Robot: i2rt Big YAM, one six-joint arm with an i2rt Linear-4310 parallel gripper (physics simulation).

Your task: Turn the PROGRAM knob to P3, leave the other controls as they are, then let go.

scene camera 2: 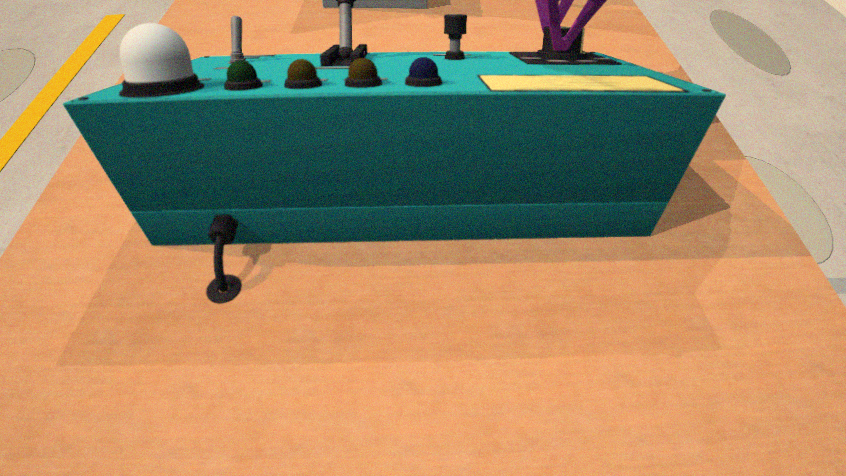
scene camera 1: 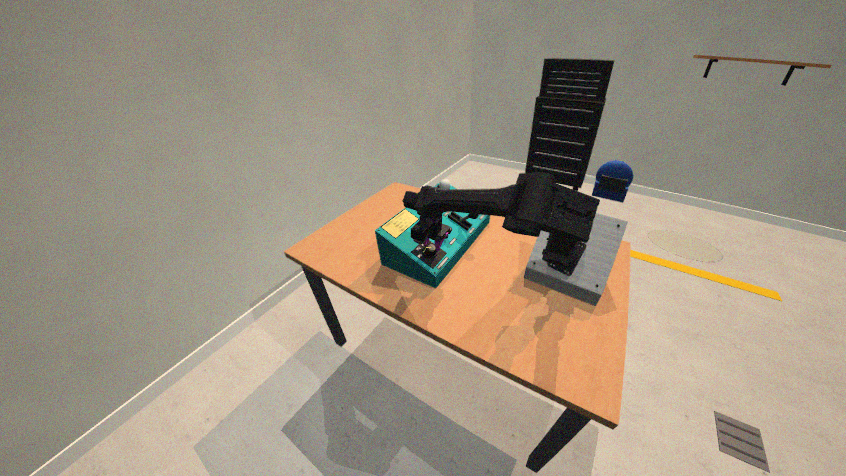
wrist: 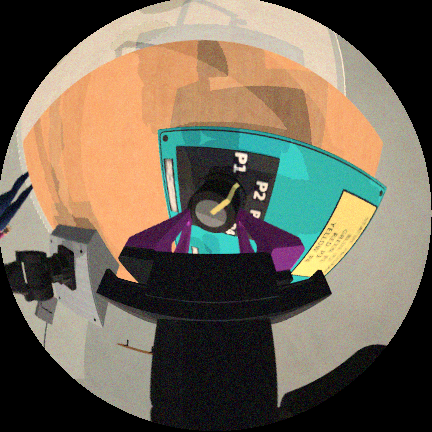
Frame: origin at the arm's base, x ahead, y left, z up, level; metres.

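Seen in the pictures: gripper, between the fingertips: point(scene camera 2: 554, 41) point(scene camera 1: 432, 248) point(wrist: 213, 212); arm's base, origin of its link: point(scene camera 1: 566, 255) point(wrist: 67, 266).
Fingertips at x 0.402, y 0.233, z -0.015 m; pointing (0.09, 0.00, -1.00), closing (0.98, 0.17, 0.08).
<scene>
Offsets run from my fingertips to a thing's top centre. "pt": to the spot under its first point. Level surfaces: height alone.
The PROGRAM knob {dx +0.000, dy +0.009, dz +0.023 m} point(scene camera 1: 430, 249) point(wrist: 212, 212) is round and black, with a grey cap and a yellow pointer line. It stands on a dark square plate {pt dx +0.018, dy +0.054, dz -0.007 m} point(scene camera 2: 603, 59) point(wrist: 187, 159) of the teal panel box point(scene camera 1: 402, 263) point(scene camera 2: 390, 153) point(wrist: 305, 187). In the wrist view the pointer reaches up and right, between the P1 label {pt dx +0.016, dy +0.051, dz -0.007 m} point(wrist: 240, 162) and the P2 label {pt dx +0.040, dy +0.032, dz +0.002 m} point(wrist: 261, 190). P3 and P4 are partly hidden by the knob and a finger. My gripper point(scene camera 1: 431, 244) point(scene camera 2: 560, 47) point(wrist: 213, 212) has purple fingers and is shut on the knob's sides.
Beside the knob on the panel are a black-topped control {dx +0.017, dy -0.109, dz +0.030 m} point(scene camera 2: 454, 25), a tall lever {pt dx +0.022, dy -0.229, dz +0.011 m} point(scene camera 2: 345, 29), a metal toggle {dx +0.039, dy -0.349, dz +0.023 m} point(scene camera 2: 236, 36), several coloured lamps, a white dome {pt dx +0.215, dy -0.324, dz +0.084 m} point(scene camera 2: 155, 54) and a yellow note {pt dx +0.160, dy +0.002, dz +0.048 m} point(scene camera 1: 399, 223) point(scene camera 2: 582, 83) point(wrist: 336, 232). The arm's grey base point(scene camera 1: 609, 248) stands on the wooden table {dz -0.105 m} point(scene camera 1: 473, 319).
</scene>
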